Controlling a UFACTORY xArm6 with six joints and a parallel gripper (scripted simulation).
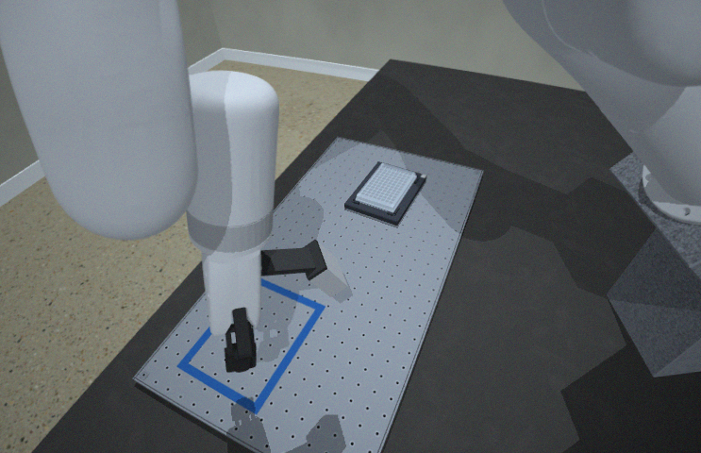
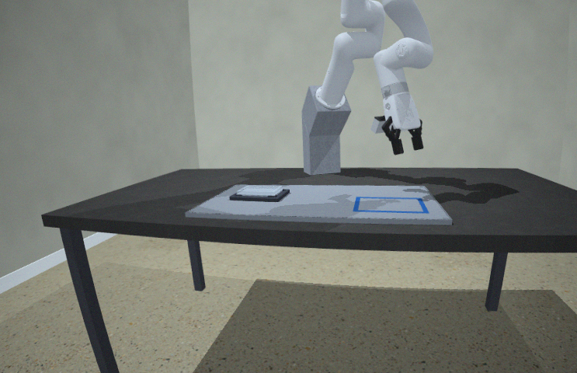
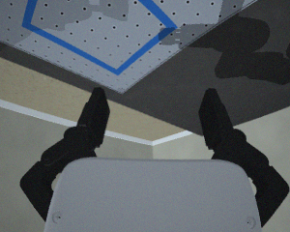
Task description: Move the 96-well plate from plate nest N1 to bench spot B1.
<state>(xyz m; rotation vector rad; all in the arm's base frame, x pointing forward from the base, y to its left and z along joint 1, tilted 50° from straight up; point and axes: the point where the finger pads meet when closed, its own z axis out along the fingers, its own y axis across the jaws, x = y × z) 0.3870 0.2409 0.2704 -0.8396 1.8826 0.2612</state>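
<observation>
Now: hand 7 cm short of the white 96-well plate, 45 cm to the left of it and 13 cm above it. The rest, counted from my hand: label: 3 cm ahead, 53 cm to the right, 14 cm below; dark plate nest N1: 7 cm ahead, 45 cm to the right, 14 cm below.
</observation>
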